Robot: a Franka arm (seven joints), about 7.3 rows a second.
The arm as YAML. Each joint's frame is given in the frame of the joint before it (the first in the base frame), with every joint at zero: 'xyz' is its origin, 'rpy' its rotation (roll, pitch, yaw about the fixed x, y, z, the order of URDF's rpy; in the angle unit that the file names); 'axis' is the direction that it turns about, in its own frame. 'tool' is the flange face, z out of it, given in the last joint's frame.
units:
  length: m
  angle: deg
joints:
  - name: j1
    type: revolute
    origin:
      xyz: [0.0, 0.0, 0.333]
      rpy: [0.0, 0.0, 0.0]
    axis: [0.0, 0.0, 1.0]
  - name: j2
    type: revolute
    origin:
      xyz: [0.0, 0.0, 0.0]
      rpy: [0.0, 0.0, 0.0]
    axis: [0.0, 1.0, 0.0]
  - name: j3
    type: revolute
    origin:
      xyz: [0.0, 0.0, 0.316]
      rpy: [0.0, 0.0, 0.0]
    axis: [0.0, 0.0, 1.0]
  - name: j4
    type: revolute
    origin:
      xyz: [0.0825, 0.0, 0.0]
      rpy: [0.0, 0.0, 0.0]
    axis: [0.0, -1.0, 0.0]
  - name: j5
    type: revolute
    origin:
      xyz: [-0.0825, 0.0, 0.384]
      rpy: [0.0, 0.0, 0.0]
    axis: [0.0, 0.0, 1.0]
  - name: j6
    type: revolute
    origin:
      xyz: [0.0, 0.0, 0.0]
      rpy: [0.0, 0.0, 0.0]
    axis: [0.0, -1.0, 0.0]
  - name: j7
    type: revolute
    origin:
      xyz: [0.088, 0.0, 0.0]
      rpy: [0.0, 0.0, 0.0]
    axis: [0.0, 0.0, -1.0]
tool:
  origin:
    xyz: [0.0, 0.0, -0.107]
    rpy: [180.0, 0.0, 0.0]
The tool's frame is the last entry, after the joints.
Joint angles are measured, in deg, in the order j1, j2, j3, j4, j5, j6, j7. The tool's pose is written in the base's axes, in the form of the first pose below.
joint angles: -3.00 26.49 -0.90 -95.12 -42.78 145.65 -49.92
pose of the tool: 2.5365, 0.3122, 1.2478, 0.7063, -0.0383, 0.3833
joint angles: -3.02 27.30 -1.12 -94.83 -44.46 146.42 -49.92
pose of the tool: 2.5304, 0.3334, 1.2655, 0.7084, -0.0394, 0.3768
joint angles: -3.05 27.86 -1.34 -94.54 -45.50 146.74 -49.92
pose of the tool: 2.5276, 0.3484, 1.2738, 0.7098, -0.0415, 0.3727
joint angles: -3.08 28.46 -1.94 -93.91 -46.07 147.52 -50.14
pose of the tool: 2.5165, 0.3567, 1.2770, 0.7126, -0.0469, 0.3718
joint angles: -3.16 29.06 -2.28 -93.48 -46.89 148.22 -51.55
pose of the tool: 2.5164, 0.3804, 1.3044, 0.7146, -0.0502, 0.3689
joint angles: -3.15 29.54 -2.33 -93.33 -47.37 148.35 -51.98
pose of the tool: 2.5223, 0.3923, 1.3177, 0.7154, -0.0503, 0.3643
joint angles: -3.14 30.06 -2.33 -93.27 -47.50 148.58 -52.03
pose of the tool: 2.5282, 0.3942, 1.3246, 0.7161, -0.0498, 0.3586
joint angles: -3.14 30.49 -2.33 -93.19 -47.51 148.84 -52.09
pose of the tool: 2.5321, 0.3939, 1.3298, 0.7167, -0.0494, 0.3543
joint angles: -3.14 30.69 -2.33 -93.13 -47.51 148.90 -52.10
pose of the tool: 2.5341, 0.3939, 1.3314, 0.7171, -0.0493, 0.3524
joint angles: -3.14 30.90 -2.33 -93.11 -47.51 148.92 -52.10
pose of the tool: 2.5374, 0.3944, 1.3329, 0.7172, -0.0492, 0.3499
